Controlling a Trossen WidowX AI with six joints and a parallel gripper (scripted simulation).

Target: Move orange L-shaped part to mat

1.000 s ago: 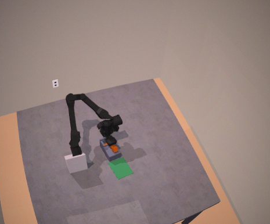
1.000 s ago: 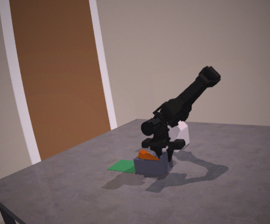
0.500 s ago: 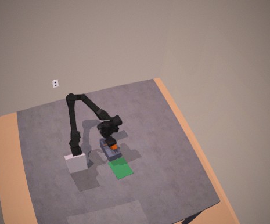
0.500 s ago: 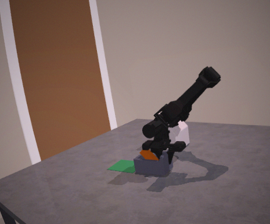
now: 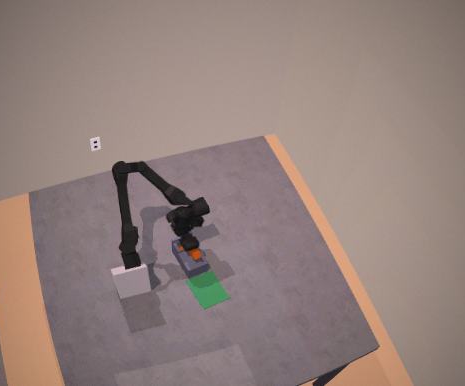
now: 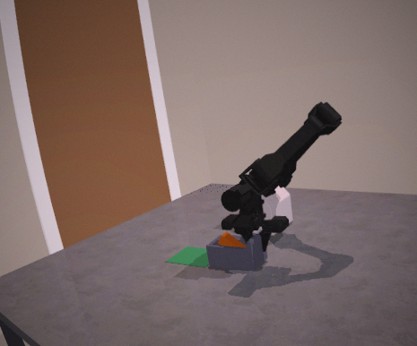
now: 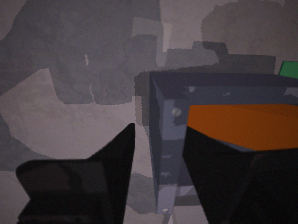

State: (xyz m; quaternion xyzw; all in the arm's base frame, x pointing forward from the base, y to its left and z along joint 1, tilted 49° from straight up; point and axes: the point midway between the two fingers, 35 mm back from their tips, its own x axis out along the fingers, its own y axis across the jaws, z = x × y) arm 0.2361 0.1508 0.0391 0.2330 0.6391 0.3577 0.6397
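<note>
Right now my gripper tip is 5 cm to the left of the orange l-shaped part. From my gripper tip the other things lie so: green mat (4 cm ahead, 23 cm to the right, 6 cm below).
</note>
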